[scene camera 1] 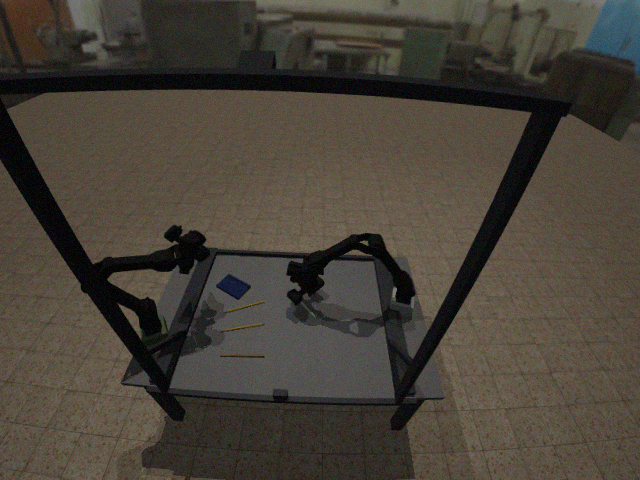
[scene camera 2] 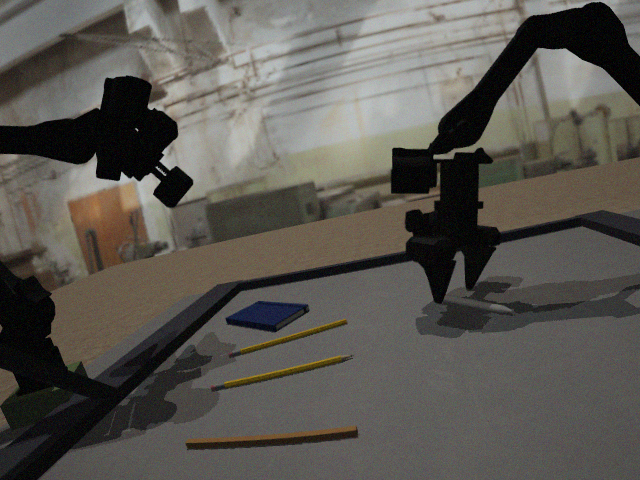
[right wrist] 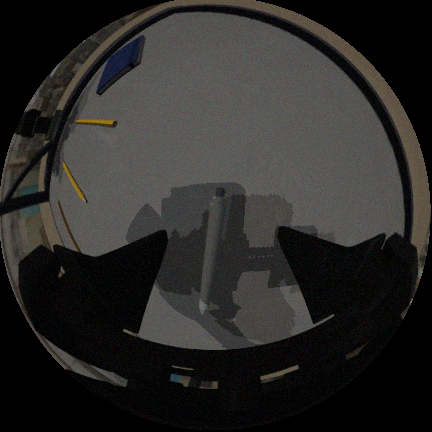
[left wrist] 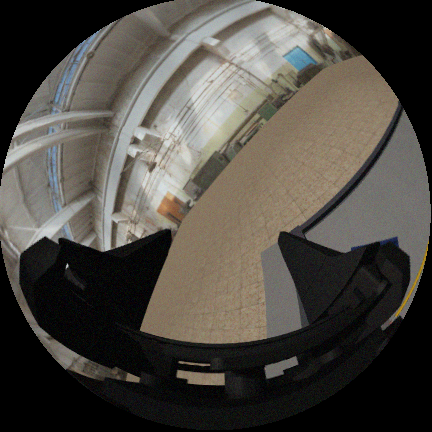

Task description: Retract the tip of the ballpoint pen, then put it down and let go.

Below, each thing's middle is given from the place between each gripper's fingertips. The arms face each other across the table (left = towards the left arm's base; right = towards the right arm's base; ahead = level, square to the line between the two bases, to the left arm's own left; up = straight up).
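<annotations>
The ballpoint pen [right wrist: 217, 205] is here, and my right hand is 10 mm to the left of it and 40 mm past it. As for the blue notebook [scene camera 2: 271, 316], it lies 310 mm to the left of my right hand and 130 mm ahead of it.
From my left hand, I find the blue notebook 4 cm behind, 14 cm to the right and 32 cm below. The ballpoint pen is 20 cm behind my left hand, 32 cm below it and 47 cm to the right of it.
</annotations>
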